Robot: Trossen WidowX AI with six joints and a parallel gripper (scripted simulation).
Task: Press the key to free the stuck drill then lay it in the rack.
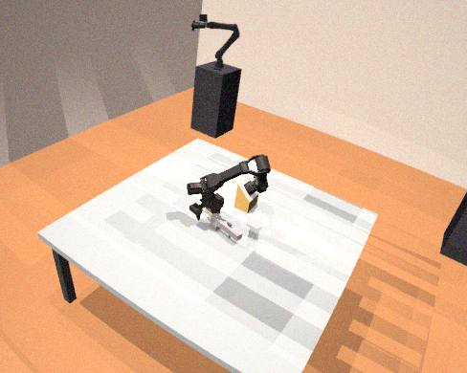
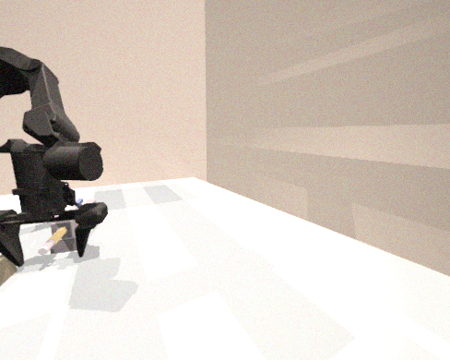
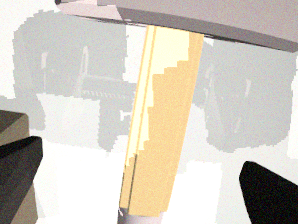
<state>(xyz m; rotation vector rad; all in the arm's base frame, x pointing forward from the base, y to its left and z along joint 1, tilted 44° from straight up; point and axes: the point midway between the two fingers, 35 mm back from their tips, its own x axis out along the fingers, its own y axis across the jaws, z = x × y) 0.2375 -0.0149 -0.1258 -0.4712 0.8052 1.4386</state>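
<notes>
Now: gripper tip 1 cm short of the drill, 4 cm to the right of it and 3 cm below it. The rest, counted from my gripper tip: blue key 3 cm ahead, 16 cm to the left, 4 cm above; rack 8 cm behind, 1 cm to the right, 1 cm above.
</notes>
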